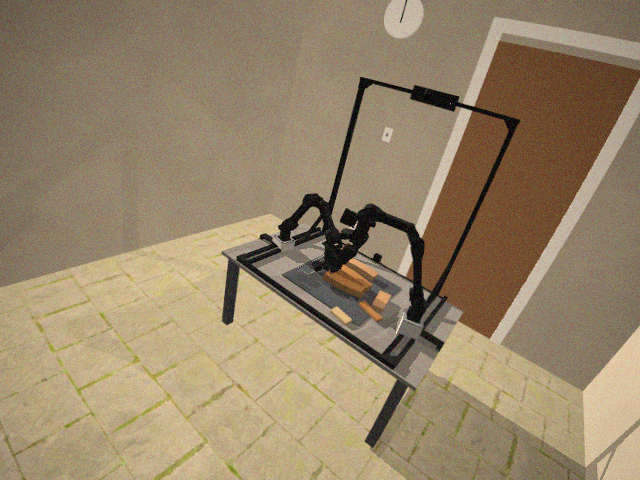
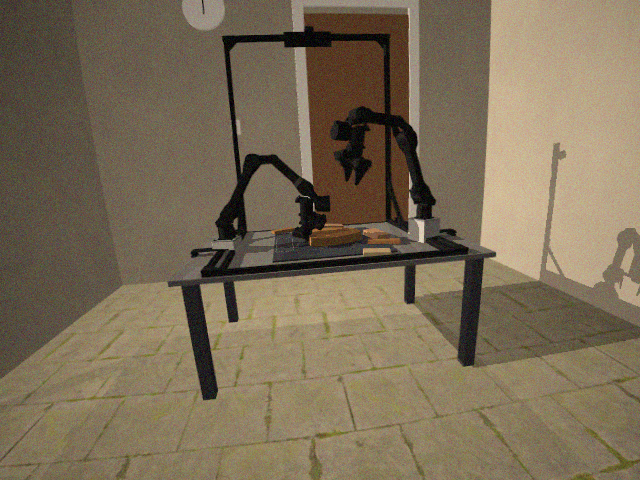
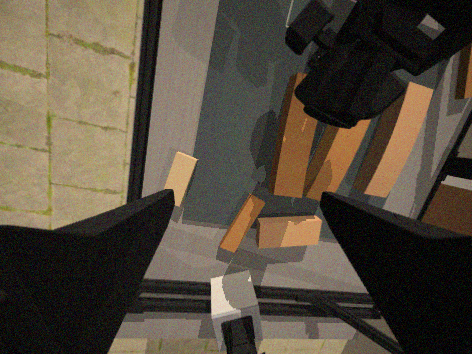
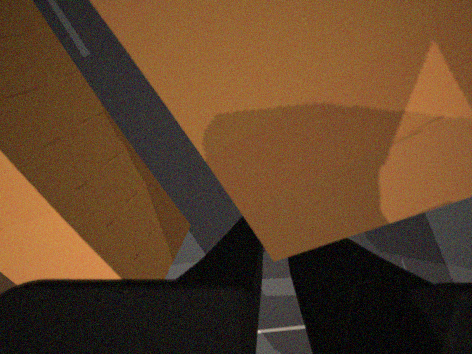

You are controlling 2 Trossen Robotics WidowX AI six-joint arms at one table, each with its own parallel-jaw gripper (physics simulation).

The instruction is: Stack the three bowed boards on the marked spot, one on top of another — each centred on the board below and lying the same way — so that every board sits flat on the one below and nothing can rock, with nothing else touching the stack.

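Where they show: left gripper, between the fingertips: (image 1: 350, 256) (image 2: 351, 183) (image 3: 248, 197); right gripper, between the fingertips: (image 1: 329, 272) (image 2: 307, 240) (image 4: 272, 221); left arm's base, origin of its link: (image 1: 413, 317) (image 2: 424, 217) (image 3: 238, 330); right arm's base, origin of its link: (image 1: 284, 238) (image 2: 226, 238).
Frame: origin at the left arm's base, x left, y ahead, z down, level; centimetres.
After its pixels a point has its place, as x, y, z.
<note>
Three long bowed boards lie side by side on the dark mat (image 1: 304, 278) {-12.8, 58.1, 9.4} (image 3: 227, 105) {-5.1, 45.4, 9.4}: one (image 3: 292, 140) {-16.4, 37.3, 5.5} (image 1: 347, 284) {-15.4, 35.2, 5.2} nearest the table front, one (image 3: 331, 163) {-24.0, 31.7, 4.6} in the middle, one (image 3: 392, 147) {-37.9, 32.8, 4.9} (image 1: 364, 268) {-37.0, 29.6, 4.7} at the back. My right gripper (image 2: 311, 229) {-24.8, 47.5, 8.0} (image 4: 272, 221) {-24.8, 47.5, 8.0} is down at the boards' far end, shut on the end of one board (image 4: 270, 88) {-20.5, 44.4, 5.4} (image 2: 334, 236) {-15.6, 38.5, 5.6}, which is low over the mat. A second board (image 4: 112, 168) {-27.2, 42.0, 7.5} lies beside it. My left gripper (image 2: 357, 173) {-2.4, 37.3, -18.1} (image 3: 248, 197) {-2.4, 37.3, -18.1} is open and empty, high above the small blocks. A white line of the marked spot (image 4: 280, 329) {-30.8, 52.8, 9.4} shows under the right fingers.
Three small wooden blocks lie near the left arm's base: a pale one (image 3: 180, 175) {6.3, 33.4, 7.9} (image 1: 342, 314) {6.7, 31.9, 7.9}, a thin slanted one (image 3: 241, 223) {-4.5, 20.2, 7.9} (image 1: 370, 310) {-4.2, 19.7, 7.9} and a thick one (image 3: 289, 231) {-15.3, 16.4, 6.8} (image 1: 381, 299) {-15.3, 15.7, 6.8}. A black rail (image 3: 143, 105) {10.1, 47.0, 8.6} runs along the table front, and a frame (image 2: 230, 119) {-72.9, 66.2, -52.5} stands behind.
</note>
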